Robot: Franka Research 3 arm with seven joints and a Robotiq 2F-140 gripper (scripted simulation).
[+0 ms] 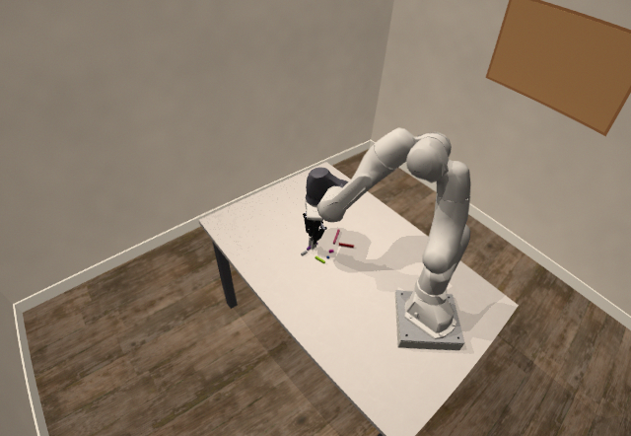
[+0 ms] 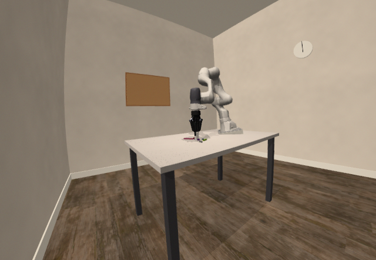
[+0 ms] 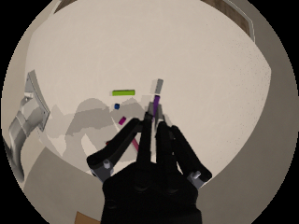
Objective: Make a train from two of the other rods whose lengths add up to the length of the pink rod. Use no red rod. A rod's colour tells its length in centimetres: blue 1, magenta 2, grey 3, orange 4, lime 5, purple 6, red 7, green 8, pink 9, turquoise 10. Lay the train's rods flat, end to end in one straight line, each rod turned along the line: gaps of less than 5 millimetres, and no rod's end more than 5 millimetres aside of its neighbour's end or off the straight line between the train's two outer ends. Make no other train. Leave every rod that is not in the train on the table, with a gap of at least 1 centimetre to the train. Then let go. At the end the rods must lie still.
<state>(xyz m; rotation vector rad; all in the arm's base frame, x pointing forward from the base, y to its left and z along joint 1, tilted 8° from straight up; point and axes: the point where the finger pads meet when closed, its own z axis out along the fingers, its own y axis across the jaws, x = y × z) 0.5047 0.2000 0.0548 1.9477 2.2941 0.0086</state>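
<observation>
Now: the grey rod 1 cm behind my hand, 5 cm to the left of it and 4 cm below it. The rest, counted from my hand: lime rod 7 cm behind, 1 cm to the left, 4 cm below; magenta rod 6 cm behind, 6 cm to the right, 4 cm below; purple rod 3 cm below.
</observation>
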